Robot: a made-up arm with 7 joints. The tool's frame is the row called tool.
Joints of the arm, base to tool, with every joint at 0 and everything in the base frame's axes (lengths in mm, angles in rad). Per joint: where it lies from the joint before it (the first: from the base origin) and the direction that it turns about. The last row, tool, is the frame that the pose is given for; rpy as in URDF.
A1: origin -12 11 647 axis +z
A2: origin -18 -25 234 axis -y
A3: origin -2 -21 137 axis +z
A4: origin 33 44 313 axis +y
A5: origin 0 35 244 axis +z
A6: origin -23 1 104 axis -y
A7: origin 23 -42 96 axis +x
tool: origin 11 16 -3 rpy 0.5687 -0.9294 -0.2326
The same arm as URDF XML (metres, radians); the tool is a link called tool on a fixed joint. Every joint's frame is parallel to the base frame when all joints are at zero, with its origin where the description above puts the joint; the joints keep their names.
<robot name="arm">
  <joint name="A1" type="continuous">
    <parent link="base"/>
    <child link="link1"/>
    <origin xyz="-0.012 0.011 0.647" rpy="0 0 0"/>
    <axis xyz="0 0 1"/>
  </joint>
  <joint name="A2" type="continuous">
    <parent link="link1"/>
    <child link="link2"/>
    <origin xyz="-0.018 -0.025 0.234" rpy="0 0 0"/>
    <axis xyz="0 -1 0"/>
  </joint>
  <joint name="A3" type="continuous">
    <parent link="link2"/>
    <child link="link3"/>
    <origin xyz="-0.002 -0.021 0.137" rpy="0 0 0"/>
    <axis xyz="0 0 1"/>
  </joint>
  <joint name="A4" type="continuous">
    <parent link="link3"/>
    <child link="link4"/>
    <origin xyz="0.033 0.044 0.313" rpy="0 0 0"/>
    <axis xyz="0 1 0"/>
  </joint>
  <joint name="A5" type="continuous">
    <parent link="link4"/>
    <child link="link5"/>
    <origin xyz="0 0.035 0.244" rpy="0 0 0"/>
    <axis xyz="0 0 1"/>
  </joint>
  <joint name="A6" type="continuous">
    <parent link="link5"/>
    <child link="link6"/>
    <origin xyz="-0.023 0.001 0.104" rpy="0 0 0"/>
    <axis xyz="0 -1 0"/>
  </joint>
  <joint name="A7" type="continuous">
    <parent link="link6"/>
    <child link="link7"/>
    <origin xyz="0.023 -0.042 0.096" rpy="0 0 0"/>
    <axis xyz="1 0 0"/>
  </joint>
  <joint name="tool_fixed" type="fixed">
    <parent link="link7"/>
    <child link="tool"/>
    <origin xyz="0.011 0.016 -0.003" rpy="0.5687 -0.9294 -0.2326"/>
  </joint>
  <link name="base"/>
  <link name="link1"/>
  <link name="link2"/>
  <link name="link3"/>
  <link name="link4"/>
  <link name="link5"/>
  <link name="link6"/>
  <link name="link7"/>
  <link name="tool"/>
</robot>

